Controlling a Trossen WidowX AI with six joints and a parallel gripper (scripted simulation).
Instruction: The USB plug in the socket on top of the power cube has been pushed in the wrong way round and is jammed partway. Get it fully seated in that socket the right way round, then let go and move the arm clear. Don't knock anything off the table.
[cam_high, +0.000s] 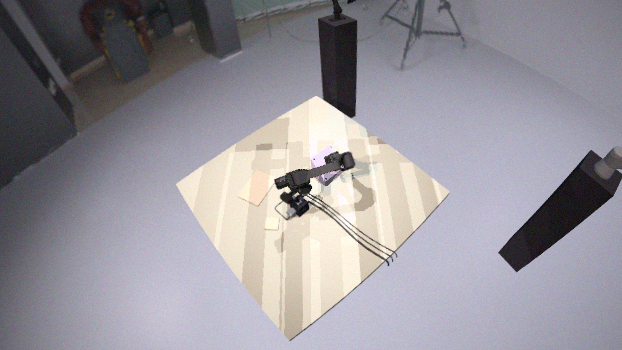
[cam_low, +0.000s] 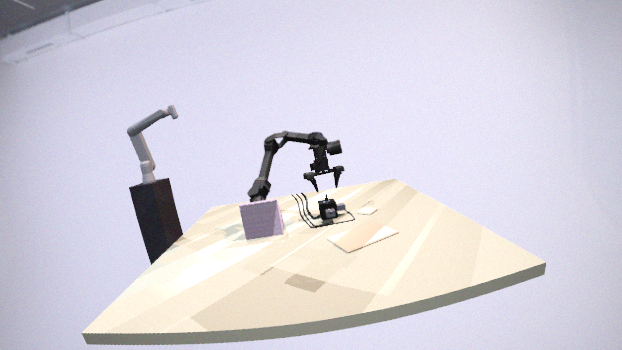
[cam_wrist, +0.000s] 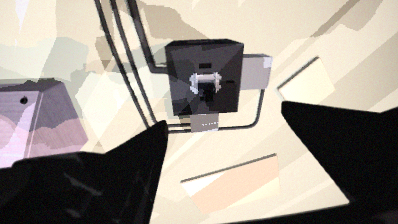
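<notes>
My gripper tip is now 4 cm above the silver USB plug and 1 cm past it.
</notes>
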